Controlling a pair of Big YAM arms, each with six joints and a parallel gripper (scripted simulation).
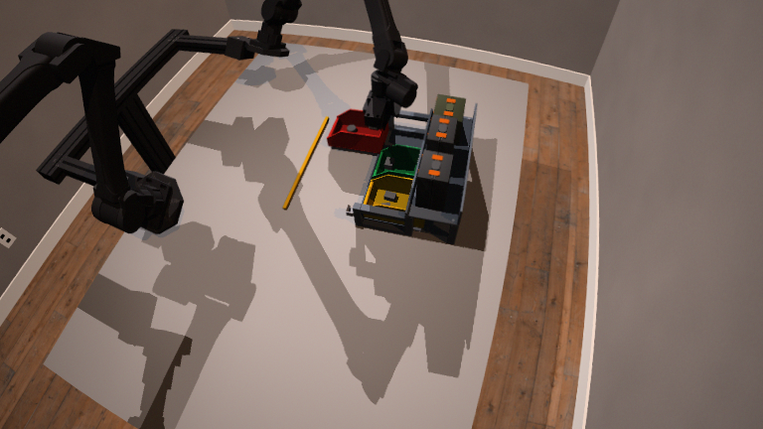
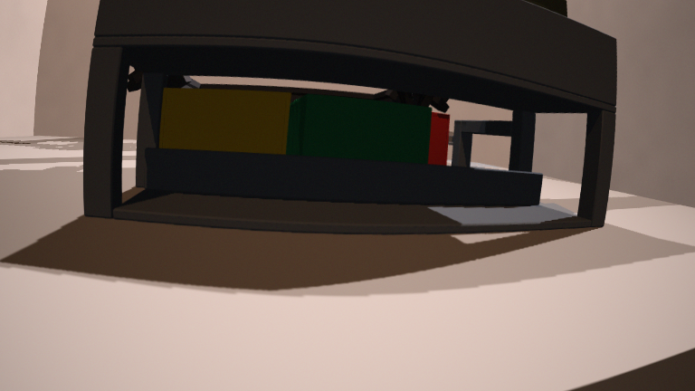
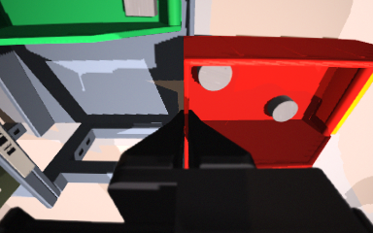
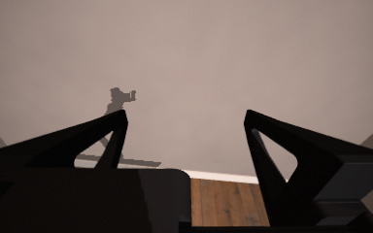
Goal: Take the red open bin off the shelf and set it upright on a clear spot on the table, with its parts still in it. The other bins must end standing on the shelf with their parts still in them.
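Now: the red open bin 8 cm behind my left hand and 3 cm below it. From my left hand the other things lie so: grey shelf 12 cm ahead, 10 cm to the right, 1 cm below; then green bin 9 cm ahead, 11 cm to the right, 4 cm below.
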